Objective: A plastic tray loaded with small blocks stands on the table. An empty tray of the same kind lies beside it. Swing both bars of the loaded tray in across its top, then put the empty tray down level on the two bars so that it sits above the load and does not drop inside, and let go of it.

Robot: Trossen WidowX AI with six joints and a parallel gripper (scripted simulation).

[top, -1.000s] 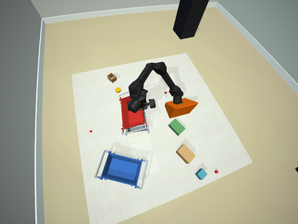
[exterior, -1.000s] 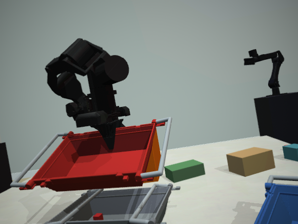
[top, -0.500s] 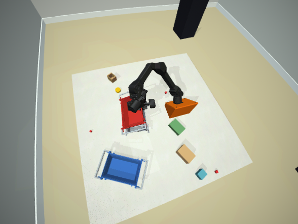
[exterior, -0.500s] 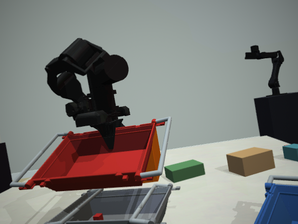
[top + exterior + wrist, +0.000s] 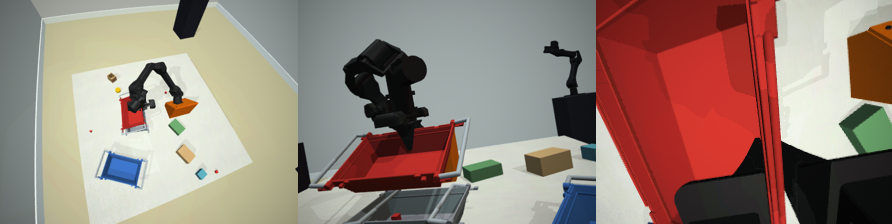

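Right now the red tray is 7 cm ahead of my gripper tip and 2 cm to the right of it. Round my gripper tip: tan block (21 cm behind, 41 cm to the left, 15 cm below); then green block (25 cm behind, 19 cm to the left, 16 cm below); then yellow disc (10 cm ahead, 35 cm to the right, 17 cm below).
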